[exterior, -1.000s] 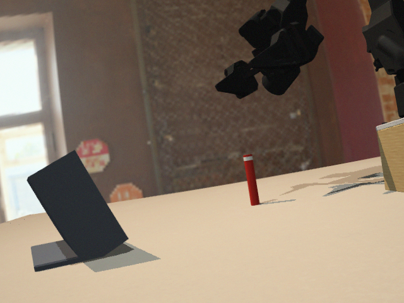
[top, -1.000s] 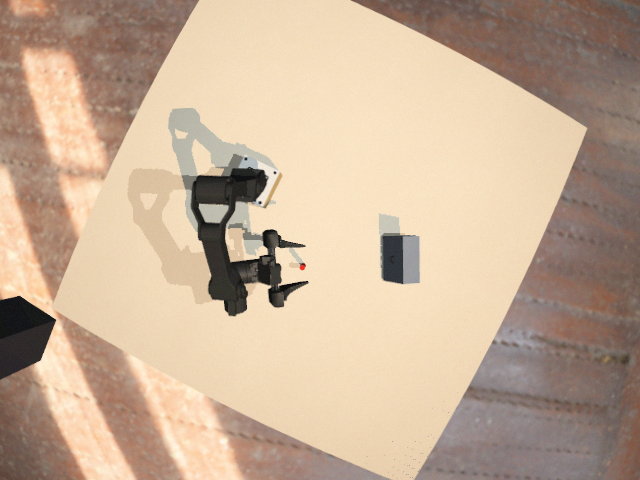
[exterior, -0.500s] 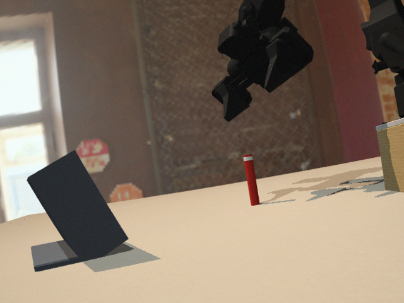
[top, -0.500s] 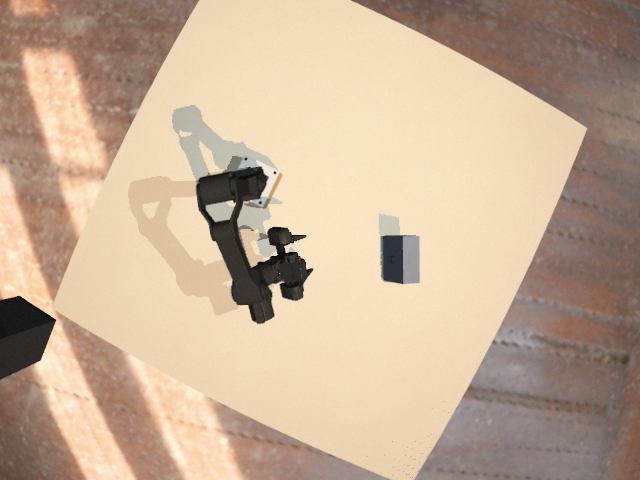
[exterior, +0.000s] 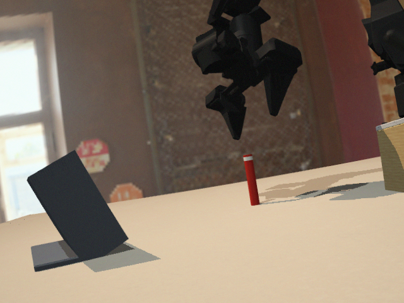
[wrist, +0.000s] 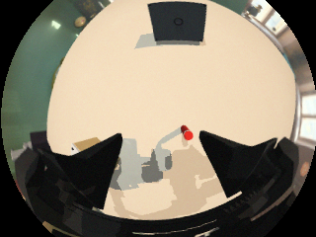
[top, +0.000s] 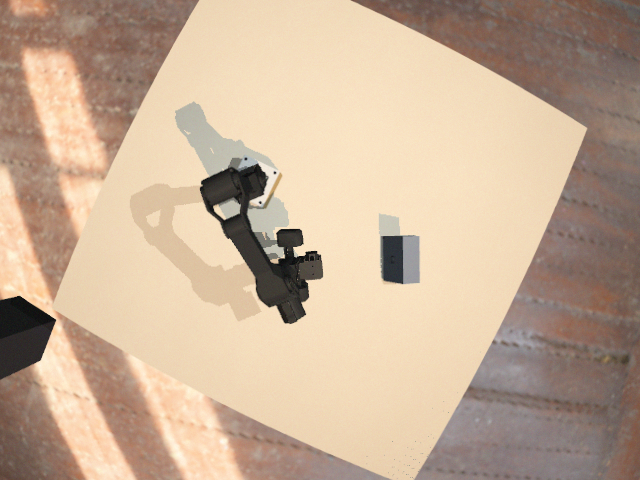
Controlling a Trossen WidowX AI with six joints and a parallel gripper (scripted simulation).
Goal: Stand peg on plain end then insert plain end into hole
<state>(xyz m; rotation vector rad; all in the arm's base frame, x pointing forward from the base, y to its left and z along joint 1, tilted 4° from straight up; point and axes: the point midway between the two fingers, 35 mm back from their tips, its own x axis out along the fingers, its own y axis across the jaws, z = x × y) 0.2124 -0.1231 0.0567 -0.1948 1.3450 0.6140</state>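
The red peg lies 60 mm below my gripper tip, 30 mm to the right of it and 10 mm ahead of it. The rest, counted from my gripper tip: dark sloped panel: 250 mm ahead, 110 mm to the left, 60 mm below.
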